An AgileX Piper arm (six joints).
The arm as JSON. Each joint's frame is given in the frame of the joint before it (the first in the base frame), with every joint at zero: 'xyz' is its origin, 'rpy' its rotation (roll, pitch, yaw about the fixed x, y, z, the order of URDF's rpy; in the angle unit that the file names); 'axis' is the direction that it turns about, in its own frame. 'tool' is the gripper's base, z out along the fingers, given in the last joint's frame.
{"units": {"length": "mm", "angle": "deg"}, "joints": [
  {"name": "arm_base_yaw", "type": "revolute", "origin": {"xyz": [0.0, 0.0, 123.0], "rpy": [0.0, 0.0, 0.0]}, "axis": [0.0, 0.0, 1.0]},
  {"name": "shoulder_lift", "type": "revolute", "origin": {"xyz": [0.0, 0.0, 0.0], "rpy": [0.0, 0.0, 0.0]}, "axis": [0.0, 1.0, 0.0]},
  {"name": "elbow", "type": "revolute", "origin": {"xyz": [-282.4, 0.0, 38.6], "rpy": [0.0, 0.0, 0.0]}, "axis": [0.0, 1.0, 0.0]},
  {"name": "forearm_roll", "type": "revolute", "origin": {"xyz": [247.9, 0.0, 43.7], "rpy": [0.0, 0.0, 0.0]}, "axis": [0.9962, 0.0, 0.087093]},
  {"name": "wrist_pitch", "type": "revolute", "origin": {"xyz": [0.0, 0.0, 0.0], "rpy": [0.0, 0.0, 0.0]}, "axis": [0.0, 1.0, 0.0]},
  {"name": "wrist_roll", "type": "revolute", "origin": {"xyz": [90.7, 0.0, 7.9], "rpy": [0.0, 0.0, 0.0]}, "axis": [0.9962, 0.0, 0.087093]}
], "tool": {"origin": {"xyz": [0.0, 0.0, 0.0], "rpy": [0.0, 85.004, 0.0]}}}
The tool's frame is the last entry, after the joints.
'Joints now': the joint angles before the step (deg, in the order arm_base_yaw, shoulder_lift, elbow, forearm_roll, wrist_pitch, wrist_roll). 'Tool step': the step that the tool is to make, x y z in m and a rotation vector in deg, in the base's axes. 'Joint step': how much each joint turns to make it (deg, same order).
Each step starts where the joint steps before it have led.
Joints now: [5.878, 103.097, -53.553, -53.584, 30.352, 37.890]
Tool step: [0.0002, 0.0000, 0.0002, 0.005, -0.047, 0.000]
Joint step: [-0.004, 0.000, -0.049, 0.004, -0.001, -0.008]
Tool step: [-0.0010, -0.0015, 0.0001, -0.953, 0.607, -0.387]
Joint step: [0.001, 0.008, -0.001, -0.312, 1.135, -0.056]
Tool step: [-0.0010, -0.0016, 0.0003, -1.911, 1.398, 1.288]
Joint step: [0.000, -0.007, -0.011, -0.378, 1.195, -2.099]
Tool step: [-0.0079, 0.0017, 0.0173, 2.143, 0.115, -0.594]
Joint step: [0.011, -3.668, 0.006, 7.128, 1.474, -6.157]
